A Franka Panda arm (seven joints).
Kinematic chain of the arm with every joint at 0, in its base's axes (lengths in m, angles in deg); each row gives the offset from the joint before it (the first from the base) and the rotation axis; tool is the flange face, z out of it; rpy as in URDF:
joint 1: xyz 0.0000 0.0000 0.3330 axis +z
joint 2: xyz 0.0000 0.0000 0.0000 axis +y
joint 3: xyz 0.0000 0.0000 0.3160 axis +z
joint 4: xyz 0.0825 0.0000 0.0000 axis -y
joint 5: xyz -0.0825 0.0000 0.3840 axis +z
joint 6: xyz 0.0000 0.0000 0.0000 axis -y
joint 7: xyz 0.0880 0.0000 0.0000 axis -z
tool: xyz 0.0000 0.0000 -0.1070 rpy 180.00 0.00 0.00
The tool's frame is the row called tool.
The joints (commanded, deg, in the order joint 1, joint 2, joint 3, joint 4, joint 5, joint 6, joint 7), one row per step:
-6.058 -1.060 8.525 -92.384 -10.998 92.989 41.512
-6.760 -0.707 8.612 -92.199 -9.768 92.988 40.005
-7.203 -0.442 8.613 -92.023 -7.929 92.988 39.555
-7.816 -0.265 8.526 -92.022 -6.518 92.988 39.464
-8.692 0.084 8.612 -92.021 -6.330 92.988 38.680
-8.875 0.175 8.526 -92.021 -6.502 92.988 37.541
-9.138 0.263 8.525 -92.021 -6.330 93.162 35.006
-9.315 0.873 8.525 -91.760 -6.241 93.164 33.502
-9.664 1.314 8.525 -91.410 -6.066 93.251 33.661
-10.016 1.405 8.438 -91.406 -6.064 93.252 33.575
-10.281 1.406 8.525 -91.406 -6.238 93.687 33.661
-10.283 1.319 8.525 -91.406 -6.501 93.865 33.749
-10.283 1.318 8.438 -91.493 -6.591 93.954 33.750
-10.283 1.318 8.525 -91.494 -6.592 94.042 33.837
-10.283 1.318 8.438 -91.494 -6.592 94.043 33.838
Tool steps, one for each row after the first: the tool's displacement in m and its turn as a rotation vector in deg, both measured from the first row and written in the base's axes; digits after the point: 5 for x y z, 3 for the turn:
0.00180 -0.00398 -0.00226 1.221 0.486 0.836
0.00310 -0.00519 -0.00386 3.084 0.681 0.795
0.00389 -0.00962 -0.00588 4.521 0.865 0.147
0.00546 -0.01723 -0.00928 4.745 1.297 0.114
0.00584 -0.02023 -0.01013 4.560 1.551 0.972
0.00651 -0.02255 -0.01074 4.681 1.834 3.233
0.00953 -0.02460 -0.01452 4.840 2.383 4.528
0.01189 -0.02808 -0.01583 5.092 2.331 4.027
0.01213 -0.03247 -0.01669 5.117 2.408 3.670
0.01285 -0.03450 -0.01599 4.926 1.969 3.476
0.01276 -0.03488 -0.01481 4.638 1.711 3.425
0.01280 -0.03588 -0.01537 4.547 1.712 3.350
0.01301 -0.03502 -0.01523 4.545 1.616 3.364
0.01297 -0.03587 -0.01524 4.544 1.612 3.276

